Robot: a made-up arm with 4 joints.
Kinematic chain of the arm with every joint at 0, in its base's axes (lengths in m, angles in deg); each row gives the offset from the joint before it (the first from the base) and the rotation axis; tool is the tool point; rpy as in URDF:
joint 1: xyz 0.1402 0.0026 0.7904 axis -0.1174 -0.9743 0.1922
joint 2: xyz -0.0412 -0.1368 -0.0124 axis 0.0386 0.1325 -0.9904
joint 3: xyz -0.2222 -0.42 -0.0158 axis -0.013 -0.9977 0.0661
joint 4: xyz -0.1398 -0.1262 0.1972 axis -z
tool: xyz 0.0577 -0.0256 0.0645 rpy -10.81 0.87 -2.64
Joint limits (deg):
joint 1: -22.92..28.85
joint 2: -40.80..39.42
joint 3: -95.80..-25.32
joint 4: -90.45..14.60
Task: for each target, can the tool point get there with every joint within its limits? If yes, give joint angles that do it. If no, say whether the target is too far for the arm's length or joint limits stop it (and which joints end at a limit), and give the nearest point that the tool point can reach.
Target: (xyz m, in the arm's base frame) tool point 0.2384 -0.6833 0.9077
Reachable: yes | joints 0.69 -14.02 -78.16 -14.92
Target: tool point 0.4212 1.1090 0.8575
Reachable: no: too far | nearest point 0.4055 -0.4511 1.0596 | short by 1.573 m
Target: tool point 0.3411 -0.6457 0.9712
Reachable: yes | joints 6.30 -27.34 -72.55 -4.07
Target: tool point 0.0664 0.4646 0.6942
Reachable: no: joint limits stop it (at a limit: joint 2, joint 3, joint 4) | nearest point -0.3969 -0.4293 0.8566 | short by 1.020 m
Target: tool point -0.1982 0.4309 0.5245
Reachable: no: joint limits stop it (at a limit: joint 1, joint 2, joint 3, joint 4) | nearest point -0.3957 -0.4335 0.8360 | short by 0.940 m
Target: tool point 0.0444 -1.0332 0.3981
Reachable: no: too far | nearest point -0.0519 -0.7178 0.7609 | short by 0.490 m
